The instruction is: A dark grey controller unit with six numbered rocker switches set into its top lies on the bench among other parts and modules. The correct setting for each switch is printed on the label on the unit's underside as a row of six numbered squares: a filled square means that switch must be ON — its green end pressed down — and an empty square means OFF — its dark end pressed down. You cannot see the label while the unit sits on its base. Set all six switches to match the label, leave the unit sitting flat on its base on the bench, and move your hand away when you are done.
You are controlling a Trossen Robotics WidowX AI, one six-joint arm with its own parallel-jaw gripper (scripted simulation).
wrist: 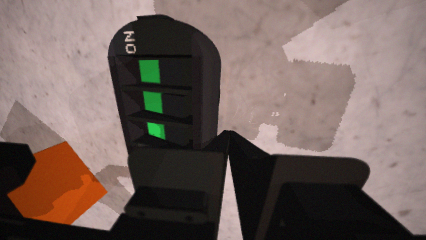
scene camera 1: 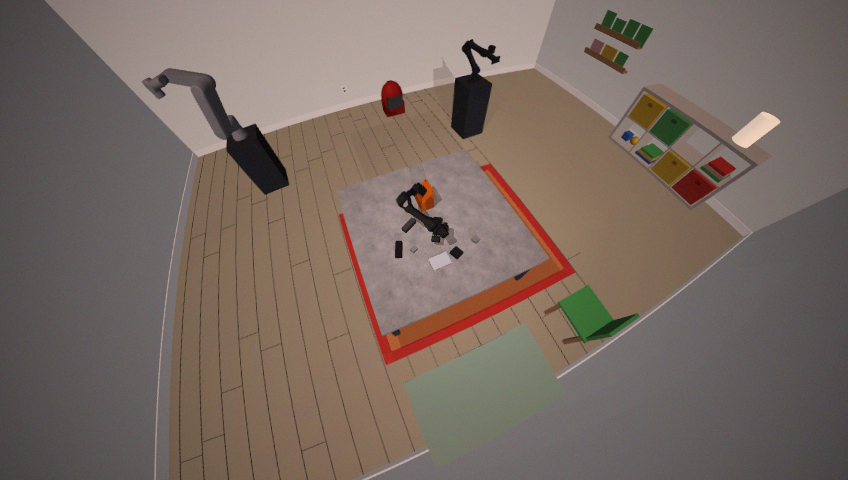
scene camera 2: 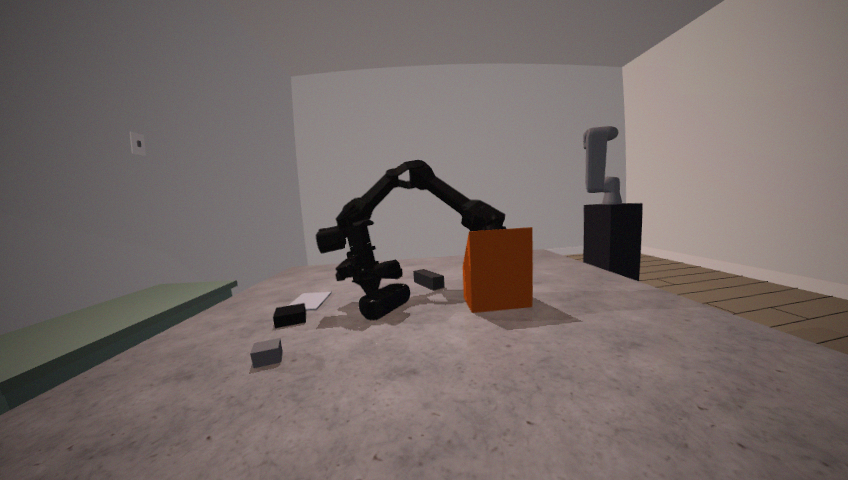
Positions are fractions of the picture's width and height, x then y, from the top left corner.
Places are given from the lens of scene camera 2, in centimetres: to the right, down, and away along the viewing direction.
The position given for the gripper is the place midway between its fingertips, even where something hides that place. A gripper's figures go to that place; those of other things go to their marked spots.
gripper (scene camera 2: 0.44, 0.63): -13, 16, 69
small grey cube (scene camera 2: 0.32, 0.73): -27, 20, 43
